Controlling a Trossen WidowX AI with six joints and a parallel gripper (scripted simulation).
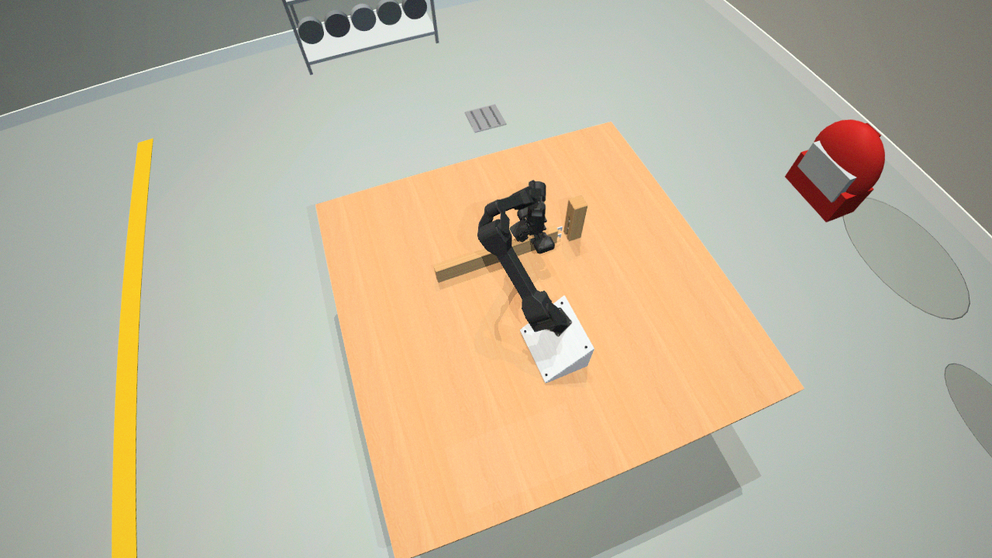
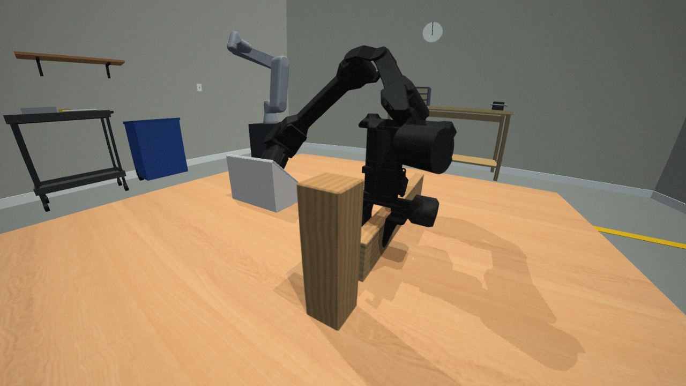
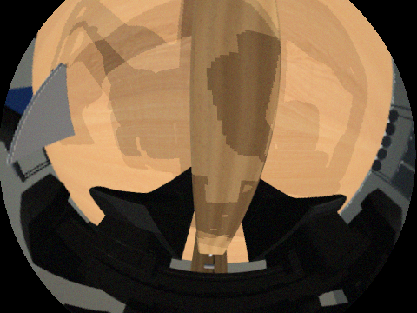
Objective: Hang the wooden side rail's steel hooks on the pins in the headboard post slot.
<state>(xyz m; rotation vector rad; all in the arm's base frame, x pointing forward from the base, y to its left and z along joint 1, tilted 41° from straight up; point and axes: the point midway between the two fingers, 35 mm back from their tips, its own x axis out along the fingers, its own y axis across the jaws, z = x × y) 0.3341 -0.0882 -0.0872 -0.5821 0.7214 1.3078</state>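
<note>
My gripper tip is now 150 mm to the left of the headboard post, 70 mm below it and 20 mm past it.
</note>
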